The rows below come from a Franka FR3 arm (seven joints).
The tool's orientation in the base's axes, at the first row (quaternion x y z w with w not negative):
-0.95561 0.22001 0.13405 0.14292
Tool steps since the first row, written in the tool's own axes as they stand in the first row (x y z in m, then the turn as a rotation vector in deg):
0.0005 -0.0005 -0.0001 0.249 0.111 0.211
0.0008 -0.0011 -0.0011 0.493 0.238 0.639
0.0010 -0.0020 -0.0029 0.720 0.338 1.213
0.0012 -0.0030 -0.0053 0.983 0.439 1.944
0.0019 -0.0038 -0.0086 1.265 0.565 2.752
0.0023 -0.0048 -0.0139 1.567 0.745 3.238
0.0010 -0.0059 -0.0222 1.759 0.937 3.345
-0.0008 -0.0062 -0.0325 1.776 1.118 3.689
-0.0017 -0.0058 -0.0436 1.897 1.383 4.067
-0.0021 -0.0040 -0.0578 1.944 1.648 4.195
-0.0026 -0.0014 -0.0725 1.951 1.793 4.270
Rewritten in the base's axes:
0.0007 0.0002 0.0000 0.124 -0.121 -0.298
0.0014 0.0003 0.0010 0.195 -0.181 -0.798
0.0023 0.0004 0.0028 0.235 -0.164 -1.422
0.0034 0.0004 0.0052 0.275 -0.109 -2.202
0.0051 -0.0003 0.0081 0.306 -0.057 -3.065
0.0069 -0.0014 0.0131 0.391 -0.166 -3.649
0.0079 -0.0027 0.0214 0.449 -0.369 -3.850
0.0084 -0.0051 0.0316 0.314 -0.418 -4.212
0.0096 -0.0088 0.0420 0.224 -0.567 -4.656
0.0112 -0.0149 0.0549 0.119 -0.771 -4.846
0.0124 -0.0219 0.0681 0.044 -0.874 -4.949

